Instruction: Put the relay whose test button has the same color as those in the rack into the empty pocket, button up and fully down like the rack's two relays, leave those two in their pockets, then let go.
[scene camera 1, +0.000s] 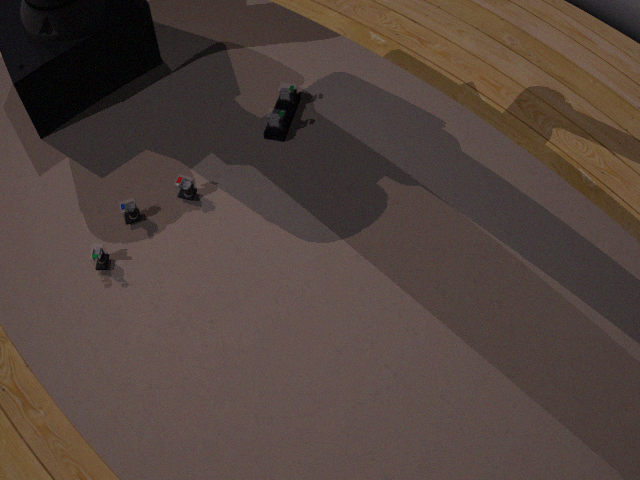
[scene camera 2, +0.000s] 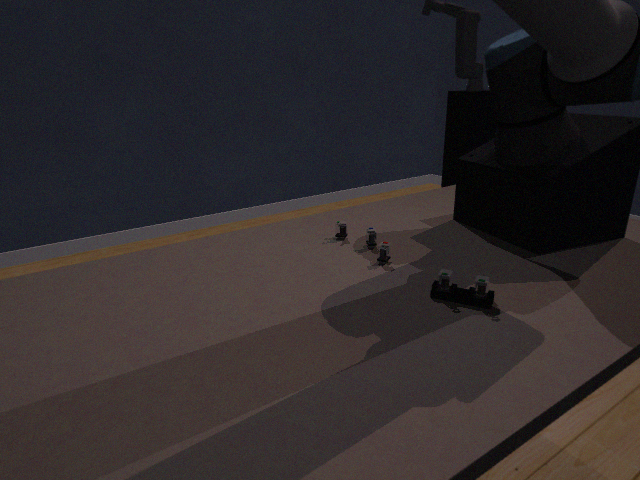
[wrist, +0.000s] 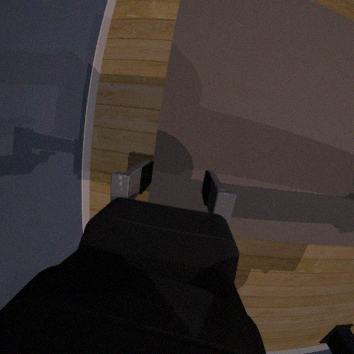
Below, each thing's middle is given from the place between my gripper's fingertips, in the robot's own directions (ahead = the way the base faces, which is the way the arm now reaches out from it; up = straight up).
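Scene:
Black rack (scene camera 2: 458, 295): 9 cm to the right of my hand, 87 cm behind, 34 cm below.

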